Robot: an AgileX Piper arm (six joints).
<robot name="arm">
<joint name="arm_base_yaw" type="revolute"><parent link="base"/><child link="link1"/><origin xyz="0.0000 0.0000 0.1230" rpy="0.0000 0.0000 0.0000"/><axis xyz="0 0 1"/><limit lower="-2.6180" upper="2.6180"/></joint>
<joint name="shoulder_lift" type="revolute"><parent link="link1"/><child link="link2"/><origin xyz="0.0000 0.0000 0.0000" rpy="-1.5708 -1.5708 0.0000"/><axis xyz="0 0 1"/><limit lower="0.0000" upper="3.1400"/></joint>
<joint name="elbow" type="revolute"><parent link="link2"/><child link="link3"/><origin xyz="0.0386 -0.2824 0.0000" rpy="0.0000 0.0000 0.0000"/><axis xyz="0 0 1"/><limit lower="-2.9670" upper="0.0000"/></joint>
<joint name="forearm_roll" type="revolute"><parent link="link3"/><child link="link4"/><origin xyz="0.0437 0.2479 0.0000" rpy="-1.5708 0.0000 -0.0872"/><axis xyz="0 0 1"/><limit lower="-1.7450" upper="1.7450"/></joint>
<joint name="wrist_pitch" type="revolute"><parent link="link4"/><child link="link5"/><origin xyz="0.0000 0.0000 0.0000" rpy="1.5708 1.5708 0.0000"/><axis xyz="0 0 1"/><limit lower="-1.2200" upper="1.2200"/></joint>
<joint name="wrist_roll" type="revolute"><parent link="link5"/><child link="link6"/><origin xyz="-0.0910 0.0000 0.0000" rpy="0.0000 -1.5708 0.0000"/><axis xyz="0 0 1"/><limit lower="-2.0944" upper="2.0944"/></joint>
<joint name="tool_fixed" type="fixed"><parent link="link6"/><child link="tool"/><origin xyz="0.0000 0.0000 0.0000" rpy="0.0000 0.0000 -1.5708"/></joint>
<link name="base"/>
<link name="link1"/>
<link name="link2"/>
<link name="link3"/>
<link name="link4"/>
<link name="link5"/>
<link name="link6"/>
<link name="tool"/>
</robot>
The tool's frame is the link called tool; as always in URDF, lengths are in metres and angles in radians.
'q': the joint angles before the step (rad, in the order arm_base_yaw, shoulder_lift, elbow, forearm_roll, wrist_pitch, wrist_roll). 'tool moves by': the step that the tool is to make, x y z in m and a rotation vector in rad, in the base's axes. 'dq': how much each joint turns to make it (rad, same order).
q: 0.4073 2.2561 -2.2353 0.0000 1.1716 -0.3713
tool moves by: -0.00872 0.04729 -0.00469 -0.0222 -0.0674 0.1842
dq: 0.0918 0.0498 -0.0649 0.0000 -0.0358 -0.1048
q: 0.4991 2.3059 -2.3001 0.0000 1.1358 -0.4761
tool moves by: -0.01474 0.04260 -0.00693 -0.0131 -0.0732 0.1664
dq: 0.0855 0.0237 -0.0063 0.0001 -0.0734 -0.0946
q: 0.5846 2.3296 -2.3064 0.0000 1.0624 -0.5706
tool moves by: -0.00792 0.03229 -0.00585 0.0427 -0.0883 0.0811
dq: 0.0588 0.0238 -0.0012 0.0000 -0.1193 -0.0275
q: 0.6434 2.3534 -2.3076 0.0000 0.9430 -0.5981
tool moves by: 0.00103 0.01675 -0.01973 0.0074 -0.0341 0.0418
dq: 0.0235 0.0454 -0.0010 0.0000 -0.0759 -0.0236
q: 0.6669 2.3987 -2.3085 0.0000 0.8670 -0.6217
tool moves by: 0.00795 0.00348 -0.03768 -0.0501 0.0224 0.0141
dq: -0.0024 0.0712 -0.0001 -0.0129 -0.0226 -0.0203
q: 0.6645 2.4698 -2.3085 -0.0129 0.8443 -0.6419
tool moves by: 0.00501 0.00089 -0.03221 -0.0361 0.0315 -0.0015
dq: -0.0033 0.0594 -0.0001 -0.0087 -0.0122 -0.0008
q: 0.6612 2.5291 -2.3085 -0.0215 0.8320 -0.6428
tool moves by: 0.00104 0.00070 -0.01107 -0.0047 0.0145 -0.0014
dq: -0.0008 0.0204 0.0000 0.0053 -0.0061 0.0000
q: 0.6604 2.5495 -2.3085 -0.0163 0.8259 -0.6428
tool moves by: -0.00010 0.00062 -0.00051 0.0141 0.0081 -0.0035
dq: -0.0010 0.0012 0.0000 0.0162 -0.0034 0.0001
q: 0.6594 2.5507 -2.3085 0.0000 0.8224 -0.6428
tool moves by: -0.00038 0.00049 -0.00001 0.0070 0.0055 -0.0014
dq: 0.0000 0.0000 0.0000 0.0090 0.0001 0.0001
